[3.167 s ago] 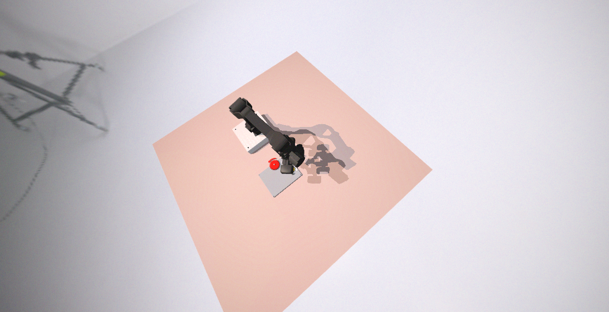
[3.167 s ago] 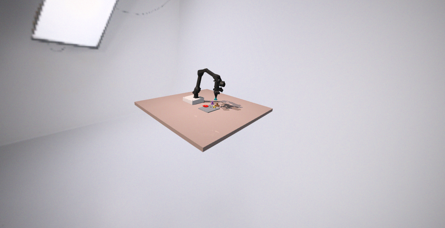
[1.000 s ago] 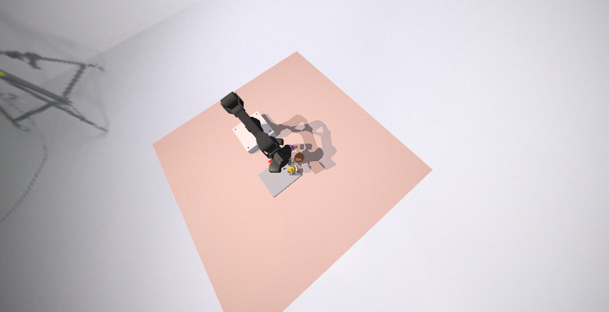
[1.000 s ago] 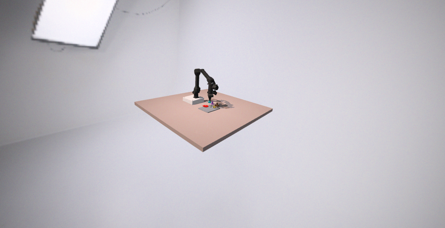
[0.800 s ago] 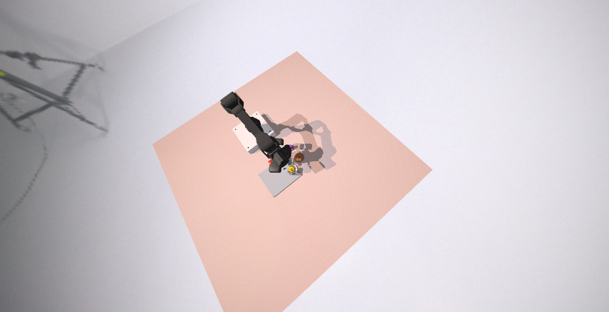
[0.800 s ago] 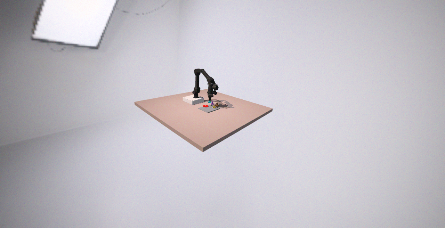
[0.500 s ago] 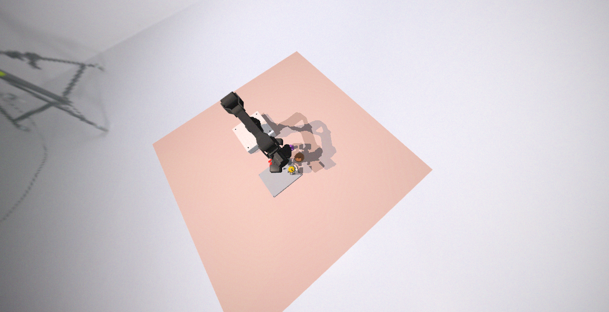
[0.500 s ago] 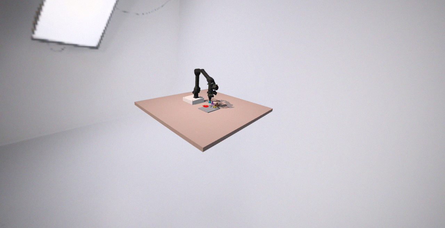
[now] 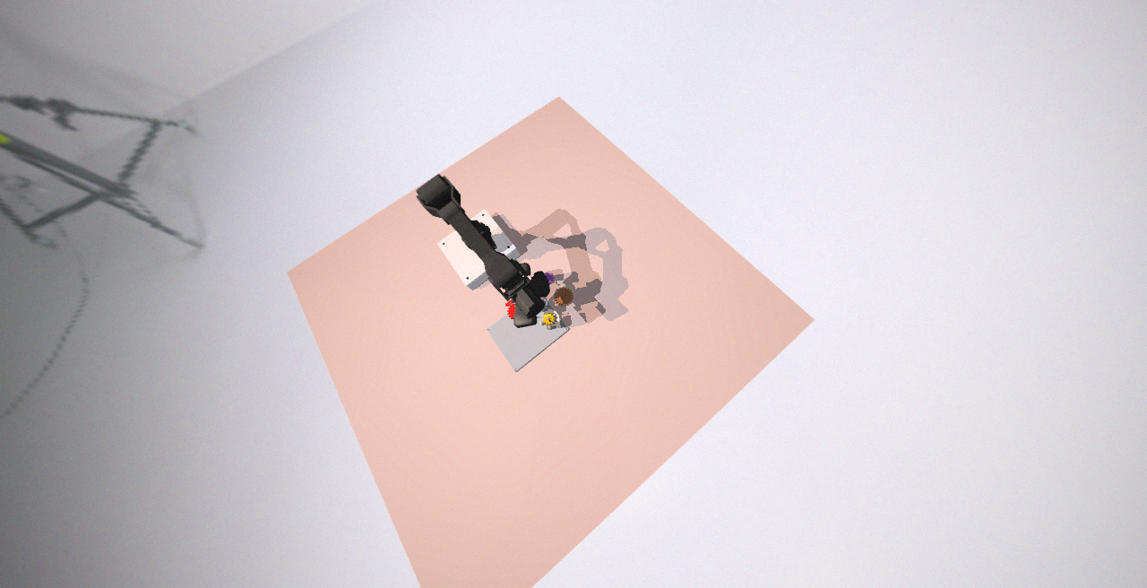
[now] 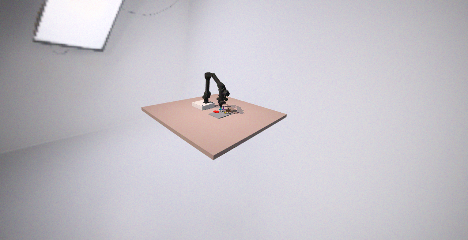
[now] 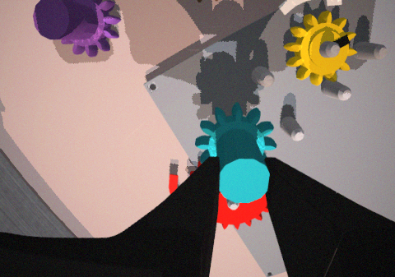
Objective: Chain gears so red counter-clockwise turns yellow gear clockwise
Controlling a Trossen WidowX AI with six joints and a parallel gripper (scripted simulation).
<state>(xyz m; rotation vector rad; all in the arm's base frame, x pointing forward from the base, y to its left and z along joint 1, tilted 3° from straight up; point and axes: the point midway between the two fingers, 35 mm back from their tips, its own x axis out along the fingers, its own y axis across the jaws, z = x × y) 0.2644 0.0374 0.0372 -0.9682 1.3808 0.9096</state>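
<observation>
The red gear lies 2 cm behind my gripper tip, 5 cm to the right of it and 5 cm below it. Also, from my gripper tip: grey board (6 cm ahead, 5 cm to the right, 6 cm below); yellow gear (6 cm ahead, 3 cm to the left, 5 cm below); teal gear (1 cm below).
</observation>
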